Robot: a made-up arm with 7 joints. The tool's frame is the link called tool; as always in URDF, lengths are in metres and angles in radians. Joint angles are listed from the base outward.
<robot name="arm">
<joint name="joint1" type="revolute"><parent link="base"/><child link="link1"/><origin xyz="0 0 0.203" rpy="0 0 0"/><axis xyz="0 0 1"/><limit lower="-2.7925" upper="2.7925"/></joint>
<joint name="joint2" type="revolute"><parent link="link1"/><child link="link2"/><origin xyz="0 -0.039 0.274" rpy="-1.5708 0 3.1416"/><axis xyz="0 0 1"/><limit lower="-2.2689" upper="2.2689"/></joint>
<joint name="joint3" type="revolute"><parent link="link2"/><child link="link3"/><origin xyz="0 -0.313 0.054" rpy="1.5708 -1.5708 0"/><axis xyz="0 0 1"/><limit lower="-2.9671" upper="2.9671"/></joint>
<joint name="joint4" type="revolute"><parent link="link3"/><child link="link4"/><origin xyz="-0.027 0.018 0.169" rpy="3.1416 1.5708 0"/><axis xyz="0 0 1"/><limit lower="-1.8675" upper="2.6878"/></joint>
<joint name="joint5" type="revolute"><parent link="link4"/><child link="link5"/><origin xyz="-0.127 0.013 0.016" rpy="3.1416 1.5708 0"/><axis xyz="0 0 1"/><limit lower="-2.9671" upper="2.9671"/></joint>
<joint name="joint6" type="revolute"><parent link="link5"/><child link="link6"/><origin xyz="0.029 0 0.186" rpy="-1.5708 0 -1.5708"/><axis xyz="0 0 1"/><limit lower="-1.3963" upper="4.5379"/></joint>
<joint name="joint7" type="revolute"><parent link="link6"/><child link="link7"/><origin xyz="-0.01 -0.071 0.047" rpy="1.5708 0 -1.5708"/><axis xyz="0 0 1"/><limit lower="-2.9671" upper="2.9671"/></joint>
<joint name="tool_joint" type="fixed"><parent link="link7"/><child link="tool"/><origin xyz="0 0 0" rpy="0 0 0"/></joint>
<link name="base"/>
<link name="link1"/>
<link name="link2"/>
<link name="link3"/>
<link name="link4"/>
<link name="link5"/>
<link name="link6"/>
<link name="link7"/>
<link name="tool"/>
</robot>
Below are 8 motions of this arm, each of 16 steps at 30 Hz.
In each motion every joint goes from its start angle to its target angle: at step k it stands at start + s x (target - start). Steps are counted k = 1, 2, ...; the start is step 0. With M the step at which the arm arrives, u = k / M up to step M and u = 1 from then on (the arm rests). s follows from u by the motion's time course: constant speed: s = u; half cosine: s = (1 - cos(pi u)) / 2; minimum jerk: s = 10 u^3 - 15 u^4 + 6 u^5.
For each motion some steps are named. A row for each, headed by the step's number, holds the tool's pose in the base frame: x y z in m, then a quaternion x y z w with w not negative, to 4 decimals.
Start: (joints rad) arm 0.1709 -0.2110 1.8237 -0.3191 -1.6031 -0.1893 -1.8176
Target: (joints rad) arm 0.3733 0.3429 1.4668 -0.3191 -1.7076 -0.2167 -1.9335
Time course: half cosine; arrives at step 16
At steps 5, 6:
5: 0.1389 -0.2576 1.2883 0.4649 0.6530 0.5099 0.3120
6: 0.0995 -0.2660 1.2913 0.4587 0.6420 0.5168 0.3323

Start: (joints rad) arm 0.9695 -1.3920 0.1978 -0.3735 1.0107 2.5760 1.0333
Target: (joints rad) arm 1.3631 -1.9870 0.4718 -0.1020 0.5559 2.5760 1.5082
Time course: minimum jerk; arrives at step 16
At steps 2, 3, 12, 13, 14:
2: 0.5162 0.5138 0.6422 0.0224 0.4939 -0.2152 0.8421
3: 0.5120 0.5229 0.6267 0.0114 0.4964 -0.2117 0.8418
12: 0.3103 0.6351 0.2226 -0.2912 0.5164 -0.0872 0.8006
13: 0.2939 0.6328 0.1980 -0.3110 0.5155 -0.0772 0.7947
14: 0.2841 0.6308 0.1834 -0.3229 0.5149 -0.0711 0.7910

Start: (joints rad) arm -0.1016 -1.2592 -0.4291 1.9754 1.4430 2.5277 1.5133
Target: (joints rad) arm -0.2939 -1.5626 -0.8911 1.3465 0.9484 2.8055 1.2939
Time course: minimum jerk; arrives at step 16
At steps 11, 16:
11: 0.3905 -0.4217 0.3390 0.2171 -0.5101 0.8276 0.0882
16: 0.3956 -0.4527 0.3347 0.2745 -0.4318 0.8549 0.0854

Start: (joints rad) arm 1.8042 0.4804 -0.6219 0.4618 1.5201 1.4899 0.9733
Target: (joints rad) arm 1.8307 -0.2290 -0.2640 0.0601 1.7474 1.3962 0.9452
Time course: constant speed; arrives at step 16
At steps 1, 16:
1: 0.2713 -0.1153 1.2279 0.0161 0.0832 0.3074 0.9478
16: 0.0544 0.3112 1.2441 -0.1664 -0.0305 0.5324 0.8294

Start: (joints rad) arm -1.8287 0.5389 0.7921 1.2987 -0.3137 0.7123 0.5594
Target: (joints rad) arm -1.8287 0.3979 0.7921 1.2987 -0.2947 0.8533 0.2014
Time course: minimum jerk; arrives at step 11
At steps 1, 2, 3, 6, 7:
1: 0.1722 0.0666 1.1729 0.5717 -0.4521 0.5135 0.4528
2: 0.1712 0.0632 1.1735 0.5752 -0.4481 0.5117 0.4544
3: 0.1689 0.0560 1.1748 0.5826 -0.4394 0.5078 0.4579
6: 0.1563 0.0163 1.1804 0.6194 -0.3902 0.4866 0.4767
7: 0.1519 0.0025 1.1817 0.6309 -0.3726 0.4793 0.4831

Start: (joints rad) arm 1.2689 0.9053 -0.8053 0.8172 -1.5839 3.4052 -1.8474
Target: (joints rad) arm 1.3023 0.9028 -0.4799 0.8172 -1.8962 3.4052 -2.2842
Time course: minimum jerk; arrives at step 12
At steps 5, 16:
5: 0.0012 -0.5011 1.0199 -0.5332 -0.2999 0.1455 0.7776
16: -0.0251 -0.4785 1.0326 -0.5374 -0.4037 0.0176 0.7402

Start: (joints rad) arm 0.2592 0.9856 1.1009 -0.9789 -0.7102 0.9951 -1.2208
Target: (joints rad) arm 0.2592 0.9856 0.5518 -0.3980 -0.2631 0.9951 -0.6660
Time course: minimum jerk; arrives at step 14
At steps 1, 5, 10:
1: -0.4747 -0.5243 0.6637 -0.2451 -0.4148 0.8759 0.0262
5: -0.5347 -0.5009 0.6778 -0.3099 -0.3568 0.8805 0.0366
10: -0.6461 -0.4161 0.7493 -0.3650 -0.1721 0.9141 0.0398

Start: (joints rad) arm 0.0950 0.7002 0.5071 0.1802 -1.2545 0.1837 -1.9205
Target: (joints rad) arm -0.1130 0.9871 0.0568 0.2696 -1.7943 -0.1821 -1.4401
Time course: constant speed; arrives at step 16
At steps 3, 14, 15, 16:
3: -0.5973 -0.1004 1.1138 0.5095 0.0797 0.3049 0.8007
14: -0.7006 0.0063 1.0039 0.6832 -0.2987 0.2338 0.6239
15: -0.7079 0.0167 0.9931 0.6881 -0.3363 0.2281 0.6012
16: -0.7149 0.0272 0.9823 0.6909 -0.3738 0.2224 0.5775

